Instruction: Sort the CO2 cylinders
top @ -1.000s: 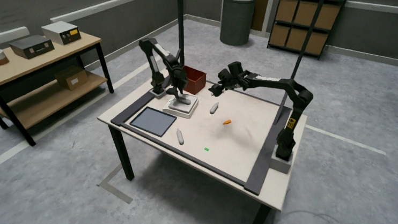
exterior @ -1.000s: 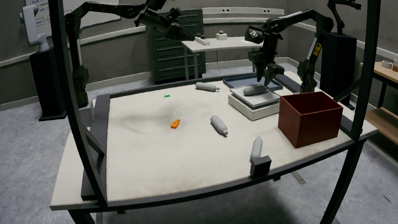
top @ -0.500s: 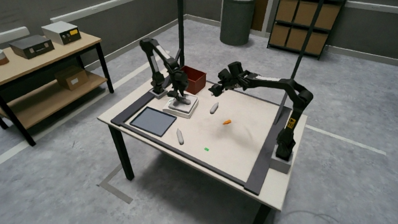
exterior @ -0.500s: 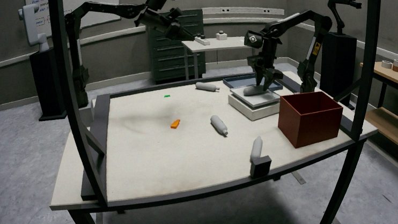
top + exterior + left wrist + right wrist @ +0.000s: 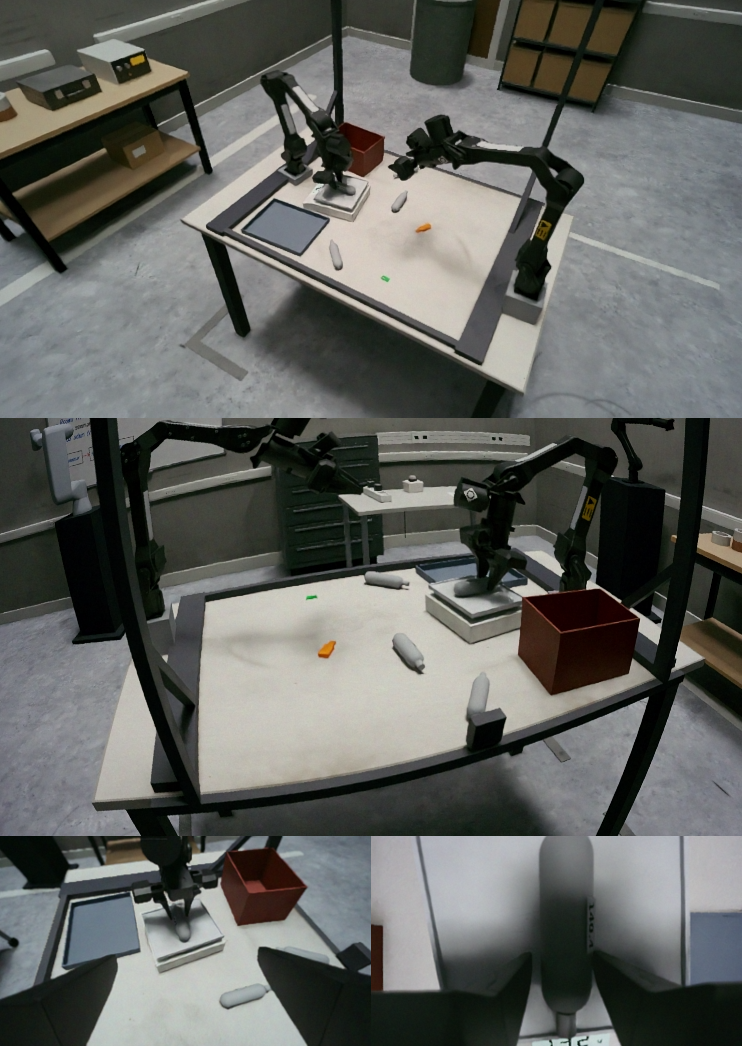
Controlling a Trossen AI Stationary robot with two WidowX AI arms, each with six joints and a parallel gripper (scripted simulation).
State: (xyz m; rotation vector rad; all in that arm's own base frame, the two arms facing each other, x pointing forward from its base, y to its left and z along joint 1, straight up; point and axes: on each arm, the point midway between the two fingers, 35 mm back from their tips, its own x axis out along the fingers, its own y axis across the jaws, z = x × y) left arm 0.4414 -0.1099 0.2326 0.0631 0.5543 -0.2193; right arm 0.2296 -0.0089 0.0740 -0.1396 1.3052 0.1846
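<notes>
Now: right hand 240 mm past the red scrap bin, 120 mm to the left of it and 70 mm above it. Round my right hand: small green piece: 370 mm to the left, 180 mm ahead, 100 mm below; then blue-grey tray: 230 mm ahead, 100 mm below, 30 mm to the right; then small orange piece: 340 mm to the left, 100 mm below, 80 mm behind.
</notes>
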